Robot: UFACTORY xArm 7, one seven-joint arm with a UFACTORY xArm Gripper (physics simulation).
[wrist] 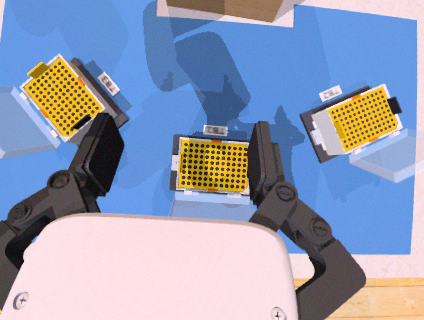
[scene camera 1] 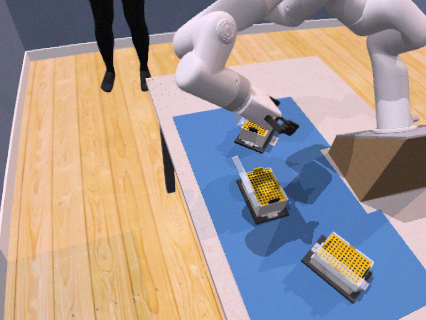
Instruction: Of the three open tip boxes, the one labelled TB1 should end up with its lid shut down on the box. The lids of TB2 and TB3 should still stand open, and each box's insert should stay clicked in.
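Frame: origin at the arm's base, x ahead, y left, z up, level; metres.
Seen in the pictures: gripper, fingertip midpoint: (wrist: 184, 132) (scene camera 1: 285, 118); arm's base, origin of the base link: (scene camera 1: 394, 130).
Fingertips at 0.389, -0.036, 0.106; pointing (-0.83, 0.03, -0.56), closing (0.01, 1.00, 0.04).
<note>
Offsets run from my fingertips to a thing's top centre, as dx, dy, dz. "*": to the spot under its first point. Level surfaces: height alone.
Box TB1 {+0.023, +0.033, -0.203} (scene camera 1: 267, 194) (wrist: 213, 165) holds a yellow insert that sits level. Its clear lid {+0.090, +0.031, -0.124} (scene camera 1: 240, 167) (wrist: 212, 206) stands open on the side away from the robot base, partly hidden by the gripper body in the wrist view. Box TB3 {-0.078, -0.220, -0.203} (scene camera 1: 254, 134) (wrist: 64, 97) has its lid {* -0.031, -0.266, -0.196} (wrist: 22, 122) open. Box TB2 {* +0.004, +0.324, -0.126} (scene camera 1: 342, 264) (wrist: 362, 119) has its lid (wrist: 392, 155) open. Their inserts sit inside; whether they are clicked in cannot be told. My gripper (scene camera 1: 286, 115) (wrist: 184, 132) is open and empty, above the mat near TB3. In the wrist view one finger overlaps TB1's right edge.
A blue mat {dz -0.277} (scene camera 1: 200, 145) (wrist: 350, 40) lies under the boxes on a pale table {dz -0.280} (scene camera 1: 162, 97). The brown robot pedestal (scene camera 1: 385, 162) (wrist: 225, 7) stands on the side opposite the lids. A person's legs (scene camera 1: 105, 40) show beyond the table.
</note>
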